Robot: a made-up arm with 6 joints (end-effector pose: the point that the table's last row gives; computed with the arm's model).
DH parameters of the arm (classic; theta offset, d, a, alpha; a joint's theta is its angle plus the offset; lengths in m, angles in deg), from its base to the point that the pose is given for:
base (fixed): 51.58 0 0.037 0
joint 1: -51.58 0.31 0.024 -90
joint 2: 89.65 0 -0.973 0
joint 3: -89.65 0.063 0.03 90
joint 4: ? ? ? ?
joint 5: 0 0.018 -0.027 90
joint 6: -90 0.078 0.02 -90
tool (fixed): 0 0.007 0 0
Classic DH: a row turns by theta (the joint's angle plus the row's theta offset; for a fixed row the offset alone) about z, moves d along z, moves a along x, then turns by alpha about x.
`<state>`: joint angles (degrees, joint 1 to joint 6).
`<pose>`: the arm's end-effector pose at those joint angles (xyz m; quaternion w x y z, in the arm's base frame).
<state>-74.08 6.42 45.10 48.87 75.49 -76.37</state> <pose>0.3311 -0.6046 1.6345 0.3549 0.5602 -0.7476 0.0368</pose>
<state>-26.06 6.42 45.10 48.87 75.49 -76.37</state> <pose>0.7001 -0.1658 1.6345 0.3092 0.8159 -0.4549 0.1780</pose>
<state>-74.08 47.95 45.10 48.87 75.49 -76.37</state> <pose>0.5258 -1.2872 0.8574 0.2135 0.6484 -0.6771 -0.2749</pose>
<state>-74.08 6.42 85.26 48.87 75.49 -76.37</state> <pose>0.3576 -0.6975 1.1847 0.2188 0.6468 -0.6809 -0.2650</pose>
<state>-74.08 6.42 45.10 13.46 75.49 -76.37</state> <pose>0.3009 -0.6303 1.6138 0.5528 0.3775 -0.7345 -0.1115</pose>
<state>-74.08 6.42 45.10 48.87 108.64 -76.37</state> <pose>0.3413 -0.5749 1.5939 0.3880 0.7203 -0.5637 -0.1134</pose>
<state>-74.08 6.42 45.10 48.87 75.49 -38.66</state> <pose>0.3268 -0.6026 1.6216 0.0943 0.5420 -0.8222 -0.1462</pose>
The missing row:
joint 4: 0 0.603 0.009 -90
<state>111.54 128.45 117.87 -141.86 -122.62 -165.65</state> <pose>-0.1306 0.2626 -0.4291 0.6282 -0.7066 -0.3082 -0.1050</pose>
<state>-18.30 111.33 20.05 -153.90 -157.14 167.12</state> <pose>1.2602 -0.3534 -0.4135 0.4360 0.1581 0.2898 -0.8372</pose>
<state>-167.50 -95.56 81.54 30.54 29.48 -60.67</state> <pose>1.0863 0.1922 0.8898 0.6245 -0.5148 -0.5037 0.3020</pose>
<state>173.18 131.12 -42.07 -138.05 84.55 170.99</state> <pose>-1.3662 0.2172 -0.3085 0.3177 -0.7178 -0.2525 0.5657</pose>
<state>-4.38 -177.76 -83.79 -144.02 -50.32 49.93</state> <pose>0.6481 0.0686 -0.8379 0.5277 0.7600 -0.1293 0.3567</pose>
